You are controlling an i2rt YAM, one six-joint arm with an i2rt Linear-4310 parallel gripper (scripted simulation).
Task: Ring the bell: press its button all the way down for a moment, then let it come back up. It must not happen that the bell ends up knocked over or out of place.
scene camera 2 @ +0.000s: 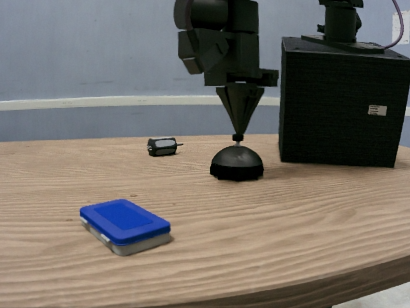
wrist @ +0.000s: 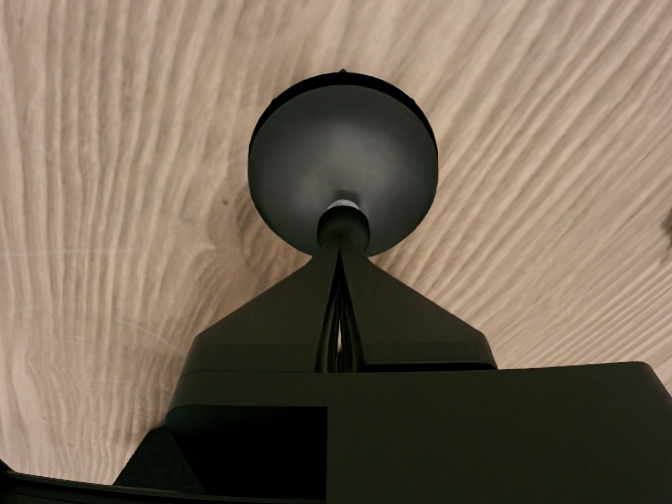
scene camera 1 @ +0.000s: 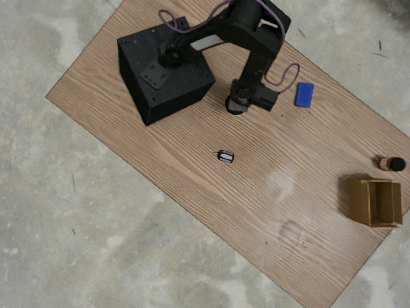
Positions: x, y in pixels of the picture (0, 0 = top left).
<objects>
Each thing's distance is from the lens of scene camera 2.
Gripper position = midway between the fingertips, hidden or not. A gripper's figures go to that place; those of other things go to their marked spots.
my gripper (scene camera 2: 240, 134): 52 cm
bell (scene camera 2: 237, 162): 49 cm
blue case (scene camera 2: 126, 228): 29 cm
The marked spots on the blue case and the bell are 25 cm apart.
</objects>
